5 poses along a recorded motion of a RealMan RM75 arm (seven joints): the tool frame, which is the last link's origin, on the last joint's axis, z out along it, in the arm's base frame.
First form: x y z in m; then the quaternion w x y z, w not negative.
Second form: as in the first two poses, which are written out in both.
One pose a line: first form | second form
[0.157, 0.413, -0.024, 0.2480, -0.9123, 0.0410, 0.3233] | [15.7, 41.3, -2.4], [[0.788, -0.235, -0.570], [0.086, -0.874, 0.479], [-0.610, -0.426, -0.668]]
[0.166, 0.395, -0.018, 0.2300, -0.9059, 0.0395, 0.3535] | [16.6, 39.5, -1.8], [[0.747, -0.234, -0.622], [0.091, -0.891, 0.445], [-0.659, -0.389, -0.644]]
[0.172, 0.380, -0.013, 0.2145, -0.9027, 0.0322, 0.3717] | [17.2, 38.0, -1.3], [[0.722, -0.218, -0.657], [0.101, -0.906, 0.411], [-0.685, -0.363, -0.632]]
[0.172, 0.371, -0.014, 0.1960, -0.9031, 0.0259, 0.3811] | [17.2, 37.1, -1.4], [[0.708, -0.196, -0.678], [0.103, -0.922, 0.374], [-0.699, -0.334, -0.633]]
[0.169, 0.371, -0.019, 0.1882, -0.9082, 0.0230, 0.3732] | [16.9, 37.1, -1.9], [[0.720, -0.182, -0.669], [0.099, -0.928, 0.359], [-0.687, -0.325, -0.651]]
